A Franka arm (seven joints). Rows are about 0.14 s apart.
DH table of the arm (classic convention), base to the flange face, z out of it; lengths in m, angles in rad. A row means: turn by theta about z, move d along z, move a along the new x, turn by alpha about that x. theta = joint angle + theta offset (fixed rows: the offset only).
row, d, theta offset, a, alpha
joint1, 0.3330, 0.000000, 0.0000, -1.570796
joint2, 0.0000, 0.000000, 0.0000, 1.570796
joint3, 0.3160, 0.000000, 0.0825, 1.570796
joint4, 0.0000, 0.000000, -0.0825, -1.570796
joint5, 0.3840, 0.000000, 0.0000, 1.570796
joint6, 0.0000, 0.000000, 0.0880, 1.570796
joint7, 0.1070, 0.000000, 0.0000, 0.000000
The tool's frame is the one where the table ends.
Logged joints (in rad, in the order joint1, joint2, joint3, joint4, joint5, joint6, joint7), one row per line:
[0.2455 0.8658 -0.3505 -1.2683 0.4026 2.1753 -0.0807]
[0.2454 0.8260 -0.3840 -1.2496 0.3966 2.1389 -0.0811]
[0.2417 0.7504 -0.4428 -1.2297 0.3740 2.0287 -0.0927]
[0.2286 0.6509 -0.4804 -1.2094 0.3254 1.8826 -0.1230]
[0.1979 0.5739 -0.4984 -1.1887 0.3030 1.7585 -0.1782]
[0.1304 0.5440 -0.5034 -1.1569 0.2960 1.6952 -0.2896]
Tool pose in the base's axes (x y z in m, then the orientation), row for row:
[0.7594 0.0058 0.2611 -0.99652 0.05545 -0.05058 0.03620]
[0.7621 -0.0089 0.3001 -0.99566 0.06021 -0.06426 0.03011]
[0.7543 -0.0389 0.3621 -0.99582 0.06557 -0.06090 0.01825]
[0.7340 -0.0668 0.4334 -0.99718 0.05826 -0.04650 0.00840]
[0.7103 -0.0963 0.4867 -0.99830 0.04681 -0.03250 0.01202]
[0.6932 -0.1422 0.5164 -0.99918 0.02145 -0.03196 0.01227]
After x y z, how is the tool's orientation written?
As a quaternion, x y z w.
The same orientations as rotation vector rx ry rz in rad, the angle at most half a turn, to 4 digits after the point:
[-3.0605 0.1703 -0.1553]
[-3.0694 0.1856 -0.1981]
[-3.0926 0.2036 -0.1891]
[-3.1161 0.1821 -0.1453]
[-3.1125 0.1459 -0.1013]
[-3.1147 0.0669 -0.0996]

